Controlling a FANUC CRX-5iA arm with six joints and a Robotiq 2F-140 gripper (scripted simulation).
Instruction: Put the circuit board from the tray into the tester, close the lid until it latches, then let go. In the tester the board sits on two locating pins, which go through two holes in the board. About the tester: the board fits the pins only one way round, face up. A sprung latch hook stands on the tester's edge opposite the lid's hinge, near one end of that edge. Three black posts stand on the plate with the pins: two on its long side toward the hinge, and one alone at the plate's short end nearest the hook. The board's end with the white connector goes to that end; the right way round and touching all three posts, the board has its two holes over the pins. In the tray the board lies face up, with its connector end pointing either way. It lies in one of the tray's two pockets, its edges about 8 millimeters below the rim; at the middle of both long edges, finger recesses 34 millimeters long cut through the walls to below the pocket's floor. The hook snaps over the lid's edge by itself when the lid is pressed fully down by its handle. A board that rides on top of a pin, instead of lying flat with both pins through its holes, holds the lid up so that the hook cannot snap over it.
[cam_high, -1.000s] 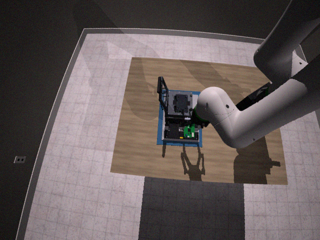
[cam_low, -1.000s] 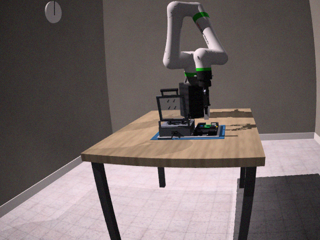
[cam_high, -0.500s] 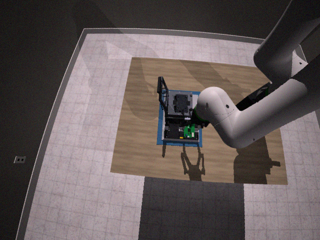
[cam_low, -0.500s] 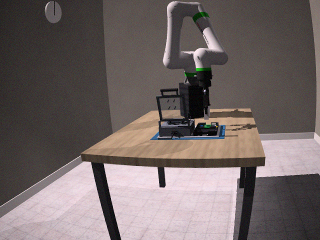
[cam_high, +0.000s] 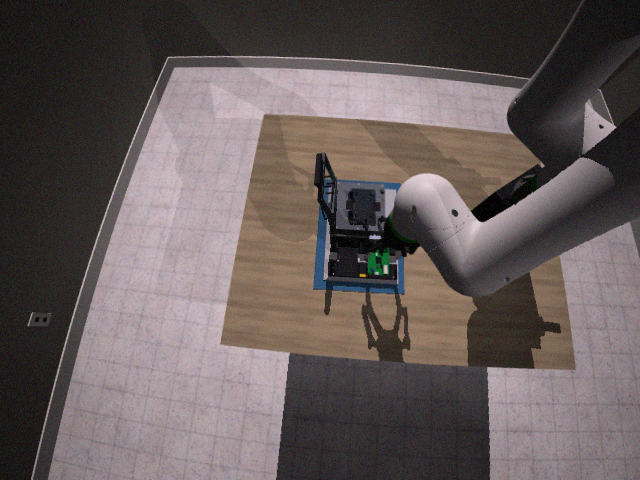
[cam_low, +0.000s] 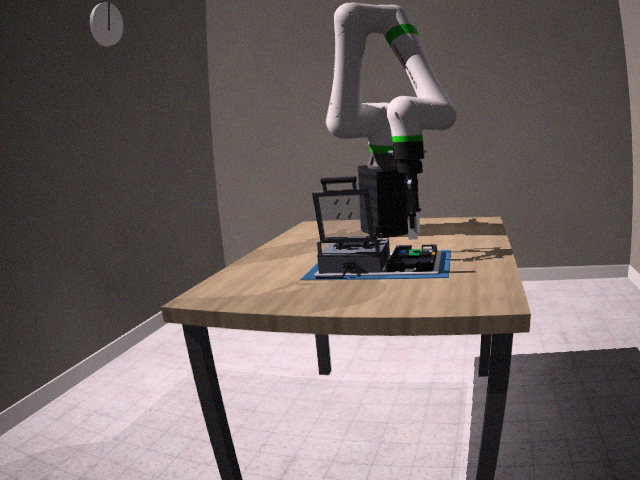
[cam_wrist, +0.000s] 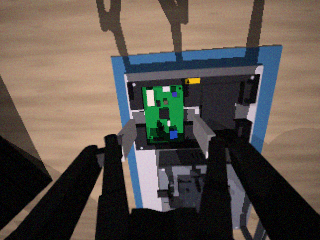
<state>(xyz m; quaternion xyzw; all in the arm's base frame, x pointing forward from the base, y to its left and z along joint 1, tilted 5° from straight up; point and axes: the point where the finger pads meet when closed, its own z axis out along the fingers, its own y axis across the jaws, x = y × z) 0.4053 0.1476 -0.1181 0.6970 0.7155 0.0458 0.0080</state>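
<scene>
My gripper is now 7 cm above the green circuit board. The rest, counted from my hand: lid: 19 cm ahead, 16 cm to the right, 9 cm above; tester: 13 cm to the right, 10 cm ahead, 2 cm above.
</scene>
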